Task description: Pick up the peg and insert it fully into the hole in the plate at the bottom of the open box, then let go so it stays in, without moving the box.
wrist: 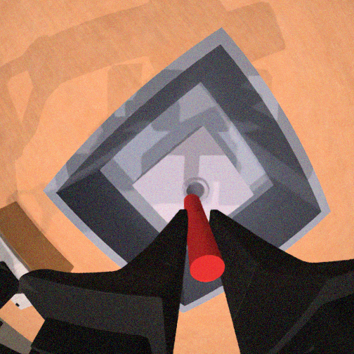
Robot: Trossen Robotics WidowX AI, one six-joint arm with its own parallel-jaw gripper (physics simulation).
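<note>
The red peg (201, 235) is held between the fingers of my gripper (197, 215), which is shut on it. Its near round end faces the camera, and its far end points down into the box. The open grey box (279, 125) lies below, turned like a diamond in the view. The pale plate (160, 180) lies at the bottom of the box. The hole (196, 189) in the plate shows right at the far tip of the peg, which overlaps its lower edge in the view. Whether the tip touches the plate or has entered the hole, I cannot tell. My fingers cover the near part of the box.
A brown block (35, 237) with a white face stands left of the box, partly hidden by the gripper's dark body. The box walls rise around the peg and the fingertips. The orange table top (45, 125) surrounds the box, with the arm's shadow across it.
</note>
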